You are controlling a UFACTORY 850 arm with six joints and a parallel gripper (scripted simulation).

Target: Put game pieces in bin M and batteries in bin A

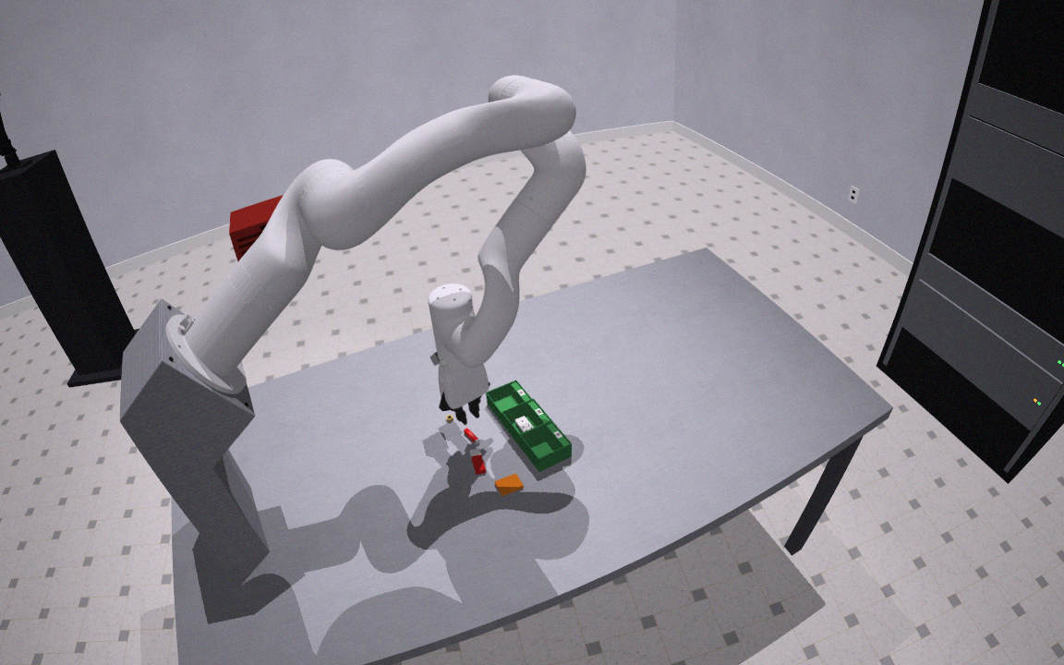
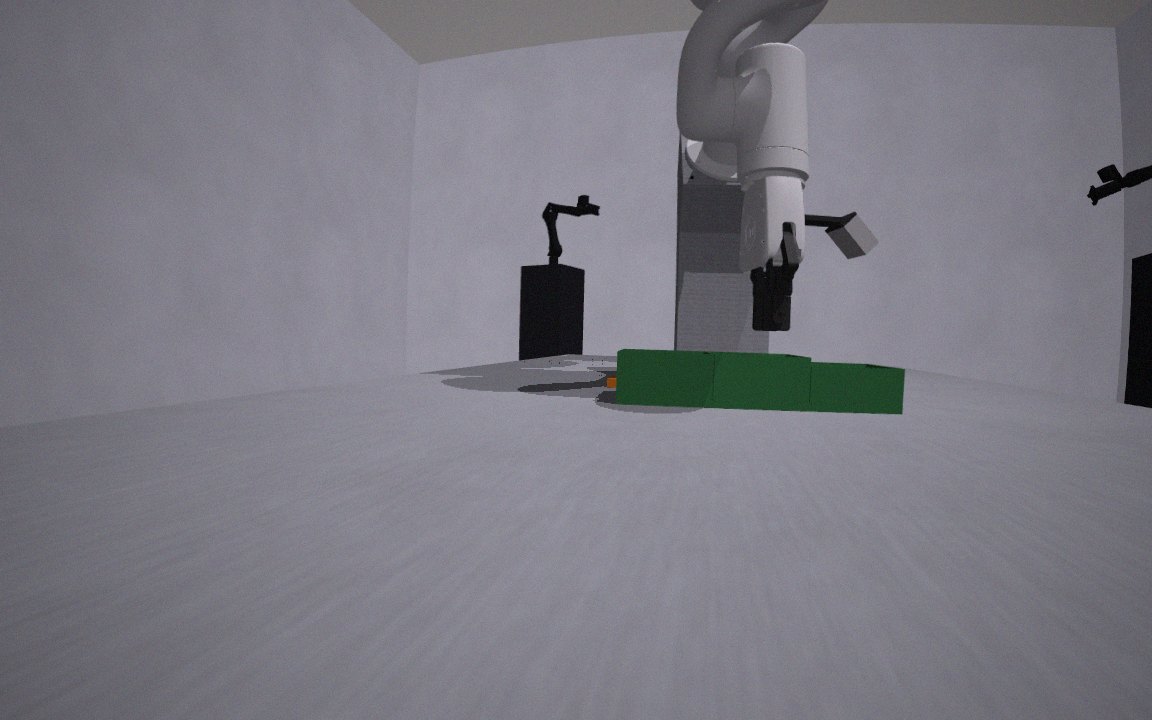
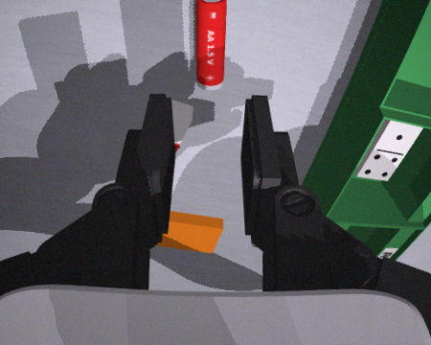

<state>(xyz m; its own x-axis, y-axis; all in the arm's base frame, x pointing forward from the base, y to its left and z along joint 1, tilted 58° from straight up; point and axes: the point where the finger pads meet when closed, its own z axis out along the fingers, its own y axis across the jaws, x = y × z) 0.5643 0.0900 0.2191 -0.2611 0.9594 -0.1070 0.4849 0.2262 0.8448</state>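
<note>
The red cylindrical battery is 8 cm below my hand. The rest, counted from my hand: orange flat block (16 cm to the right, 9 cm below, 6 cm ahead); then green bin (13 cm ahead, 7 cm below); then yellow nut (9 cm below, 7 cm to the left, 5 cm behind).
</note>
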